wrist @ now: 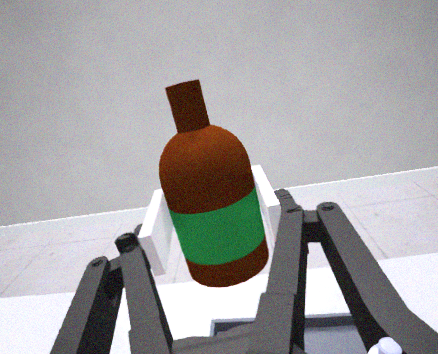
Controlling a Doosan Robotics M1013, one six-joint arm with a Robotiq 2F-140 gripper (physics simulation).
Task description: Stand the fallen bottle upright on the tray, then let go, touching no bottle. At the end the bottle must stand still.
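Places are measured from the arm's base along level axes (x left, y back, z up), in metres.
Pixels of known places: gripper, between the fingertips: (211, 193).
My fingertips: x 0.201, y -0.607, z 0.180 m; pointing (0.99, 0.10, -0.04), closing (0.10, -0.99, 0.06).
Behind a point stands the place of what it marks.
A brown bottle (212, 200) {x 0.164, y -0.613, z 0.193 m} with a green band around its body shows in the middle of the wrist view. Its neck points up and leans to the left in the view. My gripper (211, 193) {x 0.201, y -0.607, z 0.180 m} is shut on this bottle, with one white fingertip pad on each side of its body. The bottle's base shows whole, above the white table surface in the view. Part of the grey tray (330, 332) {x 0.263, y -0.725, z -0.101 m} shows at the bottom, behind the fingers. Most of the tray is hidden by the gripper or outside the view.
A white rounded object (387, 346) shows in part at the bottom right edge, in front of the tray. The white table (190, 305) {x 0.340, y -0.505, z -0.106 m} runs across the lower part of the view. Beyond its far edge lie a tiled floor and a grey wall.
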